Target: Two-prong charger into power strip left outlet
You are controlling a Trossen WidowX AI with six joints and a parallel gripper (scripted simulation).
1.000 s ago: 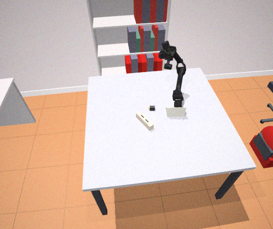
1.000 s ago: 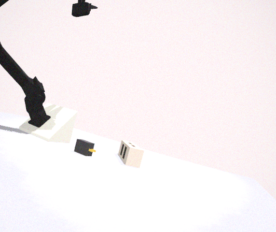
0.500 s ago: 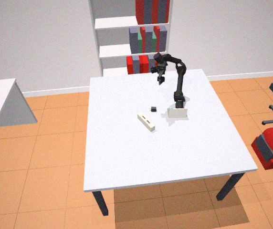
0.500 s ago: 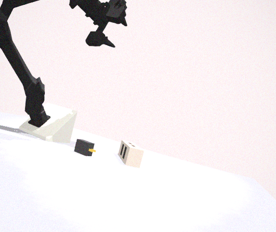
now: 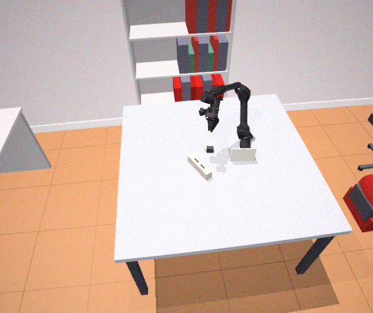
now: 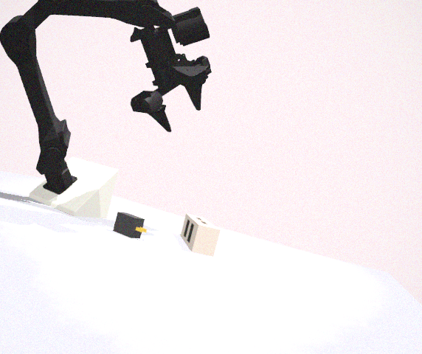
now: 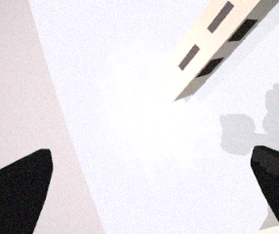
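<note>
My gripper tip is now 80 mm to the left of the charger and 240 mm above it.
</note>
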